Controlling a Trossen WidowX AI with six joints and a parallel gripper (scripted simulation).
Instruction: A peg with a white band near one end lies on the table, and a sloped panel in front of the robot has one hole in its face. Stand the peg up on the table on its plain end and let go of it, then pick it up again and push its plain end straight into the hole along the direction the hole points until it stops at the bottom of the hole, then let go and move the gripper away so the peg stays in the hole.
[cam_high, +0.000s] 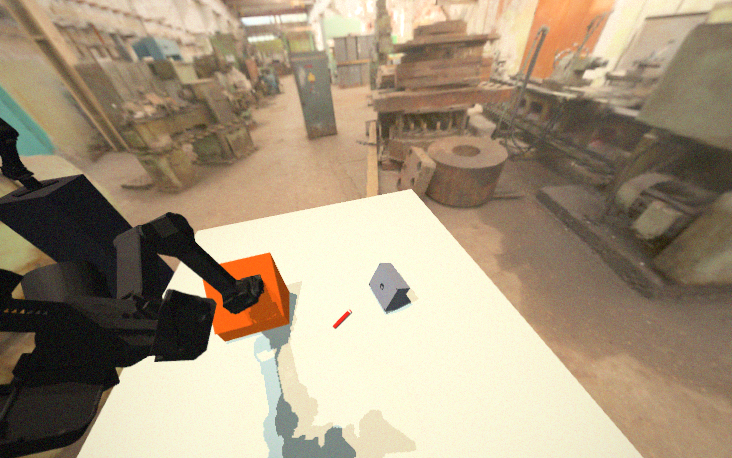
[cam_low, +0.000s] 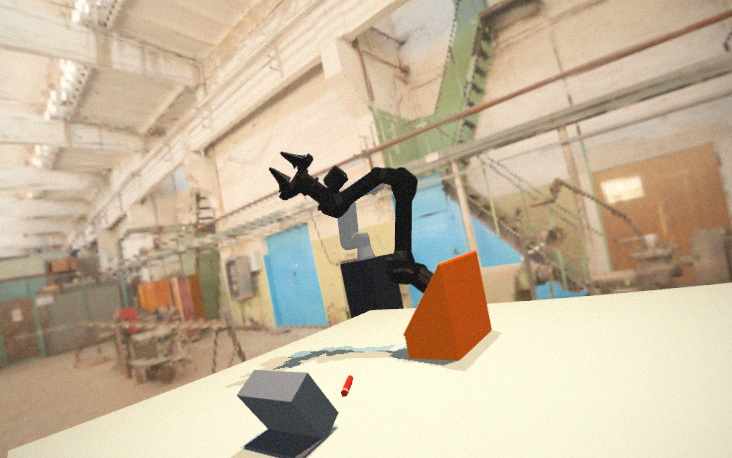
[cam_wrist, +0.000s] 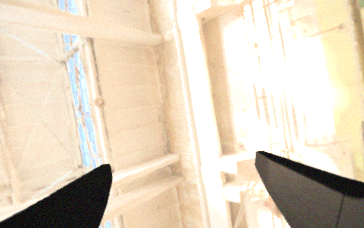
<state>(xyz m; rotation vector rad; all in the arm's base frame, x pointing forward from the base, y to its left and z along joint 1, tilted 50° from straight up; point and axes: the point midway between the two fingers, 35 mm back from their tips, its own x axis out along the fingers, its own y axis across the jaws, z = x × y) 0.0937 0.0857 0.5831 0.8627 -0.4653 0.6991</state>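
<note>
Now: the red peg 61 cm below my gripper tip, 29 cm to the left of it and 16 cm ahead of it. Round my gripper tip: sloped panel: 56 cm below, 33 cm to the left, 33 cm ahead.
</note>
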